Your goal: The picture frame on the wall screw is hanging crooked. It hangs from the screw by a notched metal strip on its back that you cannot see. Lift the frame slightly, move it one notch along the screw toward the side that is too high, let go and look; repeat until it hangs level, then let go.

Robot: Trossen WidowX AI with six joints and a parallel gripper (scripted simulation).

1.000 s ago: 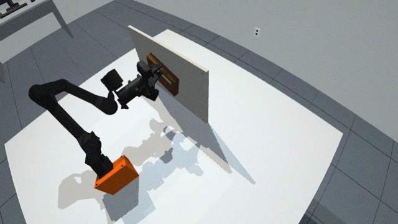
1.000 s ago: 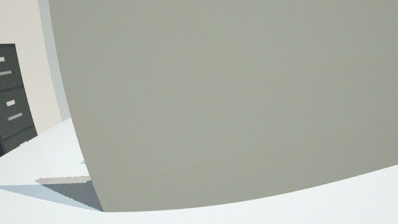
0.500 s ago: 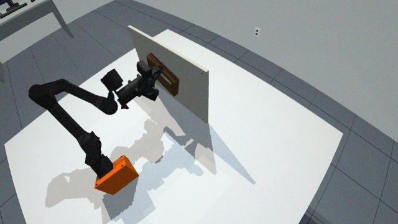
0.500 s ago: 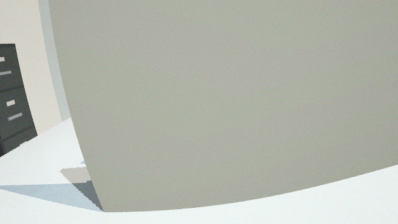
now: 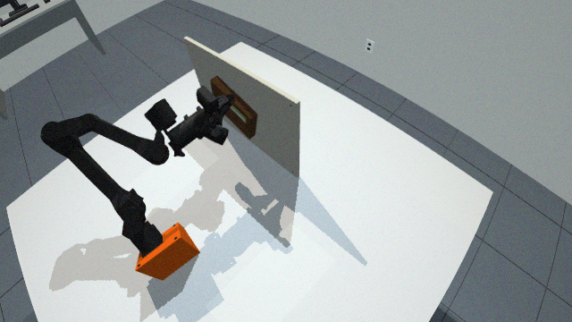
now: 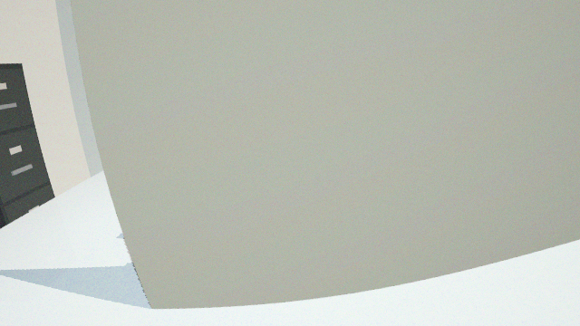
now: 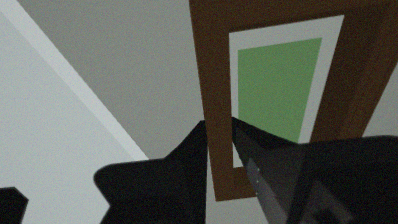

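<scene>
Now: the brown wooden picture frame 5 cm below my gripper tip, 2 cm to the left of it and 1 cm ahead of it. Round my gripper tip: cream wall board: 6 cm below, 2 cm to the left, 2 cm ahead.
</scene>
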